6 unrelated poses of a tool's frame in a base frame.
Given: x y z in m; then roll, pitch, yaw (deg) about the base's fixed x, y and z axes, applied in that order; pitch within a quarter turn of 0, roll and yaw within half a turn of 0.
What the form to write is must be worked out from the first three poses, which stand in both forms.
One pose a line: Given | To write
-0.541 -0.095 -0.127 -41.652 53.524 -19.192 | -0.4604 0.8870 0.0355 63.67 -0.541 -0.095 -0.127
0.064 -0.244 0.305 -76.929 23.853 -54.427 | -0.6948 0.6278 -0.3510 84.52 0.064 -0.244 0.305
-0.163 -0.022 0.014 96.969 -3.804 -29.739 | 0.9408 -0.2796 -0.1914 99.42 -0.163 -0.022 0.014
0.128 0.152 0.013 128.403 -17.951 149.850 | -0.2969 -0.8413 -0.4517 177.27 0.128 0.152 0.013
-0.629 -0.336 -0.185 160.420 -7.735 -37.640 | 0.9427 -0.3336 0.0083 159.02 -0.629 -0.336 -0.185
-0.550 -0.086 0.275 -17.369 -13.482 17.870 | -0.5590 -0.5926 0.5799 26.92 -0.550 -0.086 0.275
